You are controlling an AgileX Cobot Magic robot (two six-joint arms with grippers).
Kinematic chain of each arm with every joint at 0, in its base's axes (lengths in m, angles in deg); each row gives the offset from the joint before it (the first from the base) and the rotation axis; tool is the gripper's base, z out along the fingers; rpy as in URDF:
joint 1: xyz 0 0 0.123 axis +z
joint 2: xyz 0 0 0 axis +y
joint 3: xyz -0.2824 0 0.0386 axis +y
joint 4: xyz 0.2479 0 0.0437 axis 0.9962 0 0.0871
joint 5: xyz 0 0 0 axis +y
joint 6: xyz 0.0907 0 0.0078 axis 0.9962 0 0.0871
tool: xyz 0 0 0 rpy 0 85 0
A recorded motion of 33 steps. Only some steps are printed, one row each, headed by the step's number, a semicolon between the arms.
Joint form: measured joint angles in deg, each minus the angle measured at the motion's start. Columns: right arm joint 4, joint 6, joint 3, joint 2, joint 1, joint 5; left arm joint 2, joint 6, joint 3, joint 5, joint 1, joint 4.
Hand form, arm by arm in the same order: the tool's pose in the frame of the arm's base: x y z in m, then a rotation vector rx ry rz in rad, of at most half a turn. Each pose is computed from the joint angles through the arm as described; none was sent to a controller.
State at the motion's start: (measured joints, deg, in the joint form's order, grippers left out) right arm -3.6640 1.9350 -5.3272 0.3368 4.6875 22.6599; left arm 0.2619 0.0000 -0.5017 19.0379 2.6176 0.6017
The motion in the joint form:
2: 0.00 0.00 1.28 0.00 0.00 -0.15; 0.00 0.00 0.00 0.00 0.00 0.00
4: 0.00 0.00 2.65 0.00 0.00 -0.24; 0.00 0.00 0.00 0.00 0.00 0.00
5: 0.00 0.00 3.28 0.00 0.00 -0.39; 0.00 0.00 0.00 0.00 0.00 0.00
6: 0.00 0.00 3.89 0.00 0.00 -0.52; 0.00 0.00 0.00 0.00 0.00 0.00
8: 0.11 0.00 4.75 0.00 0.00 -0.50; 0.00 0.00 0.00 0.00 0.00 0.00
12: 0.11 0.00 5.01 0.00 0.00 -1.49; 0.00 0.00 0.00 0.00 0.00 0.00
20: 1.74 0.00 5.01 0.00 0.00 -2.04; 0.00 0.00 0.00 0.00 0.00 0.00
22: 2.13 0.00 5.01 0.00 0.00 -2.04; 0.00 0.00 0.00 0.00 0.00 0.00
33: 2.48 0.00 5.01 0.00 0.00 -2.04; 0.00 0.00 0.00 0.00 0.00 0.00
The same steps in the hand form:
2: 0.0508 0.0019 0.2011 -0.0796 1.8091 0.0180; 0.0538 0.0028 0.1858 -0.0348 1.8115 0.0426
4: 0.0516 0.0020 0.1933 -0.0811 1.8314 0.0173; 0.0538 0.0028 0.1858 -0.0348 1.8115 0.0426
5: 0.0520 0.0020 0.1899 -0.0818 1.8398 0.0172; 0.0538 0.0028 0.1858 -0.0348 1.8115 0.0426
6: 0.0523 0.0021 0.1865 -0.0824 1.8481 0.0170; 0.0538 0.0028 0.1858 -0.0348 1.8115 0.0426
8: 0.0526 0.0022 0.1814 -0.0822 1.8636 0.0184; 0.0538 0.0028 0.1858 -0.0348 1.8115 0.0426
12: 0.0531 0.0023 0.1814 -0.0825 1.8508 0.0195; 0.0538 0.0028 0.1858 -0.0348 1.8115 0.0426
20: 0.0533 0.0033 0.1822 -0.0650 1.8427 0.0479; 0.0538 0.0028 0.1858 -0.0348 1.8115 0.0426
22: 0.0533 0.0035 0.1822 -0.0608 1.8430 0.0546; 0.0538 0.0028 0.1858 -0.0348 1.8115 0.0426
33: 0.0532 0.0037 0.1822 -0.0570 1.8432 0.0606; 0.0538 0.0028 0.1858 -0.0348 1.8115 0.0426

